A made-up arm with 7 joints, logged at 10 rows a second.
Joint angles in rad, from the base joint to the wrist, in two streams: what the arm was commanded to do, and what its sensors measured. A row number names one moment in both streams.
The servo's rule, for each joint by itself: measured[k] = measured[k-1] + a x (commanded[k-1-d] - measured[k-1]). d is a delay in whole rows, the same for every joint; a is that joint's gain. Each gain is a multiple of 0.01, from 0.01 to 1. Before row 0 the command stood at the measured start. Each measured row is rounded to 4 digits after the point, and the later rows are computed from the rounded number. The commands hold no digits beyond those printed.
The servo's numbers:
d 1
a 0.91 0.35 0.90 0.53 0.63 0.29 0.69
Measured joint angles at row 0:
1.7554 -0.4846 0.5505 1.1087 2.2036 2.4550 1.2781
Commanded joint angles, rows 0 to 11:
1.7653 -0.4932 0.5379 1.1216 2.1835 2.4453 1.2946
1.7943 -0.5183 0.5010 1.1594 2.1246 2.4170 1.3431
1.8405 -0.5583 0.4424 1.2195 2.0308 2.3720 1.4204
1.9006 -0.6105 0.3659 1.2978 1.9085 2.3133 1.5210
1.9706 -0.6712 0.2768 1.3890 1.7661 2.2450 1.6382
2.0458 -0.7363 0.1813 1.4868 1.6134 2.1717 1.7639
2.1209 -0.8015 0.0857 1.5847 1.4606 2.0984 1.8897
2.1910 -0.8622 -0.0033 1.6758 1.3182 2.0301 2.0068
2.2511 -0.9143 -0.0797 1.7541 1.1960 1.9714 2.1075
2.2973 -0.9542 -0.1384 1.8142 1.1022 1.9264 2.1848
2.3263 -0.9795 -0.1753 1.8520 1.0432 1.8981 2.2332
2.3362 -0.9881 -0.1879 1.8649 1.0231 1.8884 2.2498
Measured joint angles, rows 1 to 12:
1.7554 -0.4846 0.5505 1.1087 2.2036 2.4550 1.2781
1.7644 -0.4876 0.5392 1.1155 2.1909 2.4522 1.2895
1.7916 -0.4983 0.5048 1.1388 2.1491 2.4420 1.3265
1.8361 -0.5193 0.4486 1.1816 2.0746 2.4217 1.3913
1.8948 -0.5512 0.3742 1.2432 1.9700 2.3903 1.4808
1.9638 -0.5932 0.2865 1.3205 1.8415 2.3482 1.5894
2.0384 -0.6433 0.1918 1.4086 1.6978 2.2970 1.7098
2.1135 -0.6987 0.0963 1.5019 1.5484 2.2394 1.8339
2.1840 -0.7559 0.0067 1.5941 1.4034 2.1787 1.9532
2.2451 -0.8113 -0.0711 1.6789 1.2727 2.1186 2.0597
2.2926 -0.8613 -0.1317 1.7506 1.1653 2.0629 2.1460
2.3233 -0.9027 -0.1709 1.8043 1.0884 2.0151 2.2062

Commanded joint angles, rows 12 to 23:
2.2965 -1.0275 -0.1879 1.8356 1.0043 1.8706 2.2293
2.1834 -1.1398 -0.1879 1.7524 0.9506 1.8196 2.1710
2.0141 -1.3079 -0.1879 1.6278 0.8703 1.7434 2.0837
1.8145 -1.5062 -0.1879 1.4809 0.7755 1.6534 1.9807
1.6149 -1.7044 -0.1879 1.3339 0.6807 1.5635 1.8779
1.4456 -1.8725 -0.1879 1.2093 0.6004 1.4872 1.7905
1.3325 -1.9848 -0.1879 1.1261 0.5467 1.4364 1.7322
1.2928 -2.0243 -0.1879 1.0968 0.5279 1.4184 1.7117
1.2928 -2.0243 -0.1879 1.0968 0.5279 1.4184 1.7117
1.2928 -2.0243 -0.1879 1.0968 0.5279 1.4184 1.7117
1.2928 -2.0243 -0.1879 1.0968 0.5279 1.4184 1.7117
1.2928 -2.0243 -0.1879 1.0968 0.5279 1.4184 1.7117
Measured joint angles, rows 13 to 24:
2.3350 -0.9326 -0.1862 1.8364 1.0473 1.9784 2.2363
2.3000 -0.9658 -0.1877 1.8360 1.0202 1.9471 2.2315
2.1939 -1.0267 -0.1879 1.7917 0.9764 1.9101 2.1898
2.0303 -1.1251 -0.1879 1.7048 0.9096 1.8618 2.1166
1.8339 -1.2585 -0.1879 1.5861 0.8251 1.8014 2.0228
1.6346 -1.4146 -0.1879 1.4524 0.7341 1.7324 1.9228
1.4626 -1.5749 -0.1879 1.3236 0.6499 1.6613 1.8315
1.3442 -1.7184 -0.1879 1.2189 0.5849 1.5961 1.7630
1.2974 -1.8255 -0.1879 1.1542 0.5490 1.5446 1.7276
1.2932 -1.8951 -0.1879 1.1238 0.5357 1.5080 1.7166
1.2928 -1.9403 -0.1879 1.1095 0.5308 1.4820 1.7132
1.2928 -1.9697 -0.1879 1.1028 0.5290 1.4636 1.7122

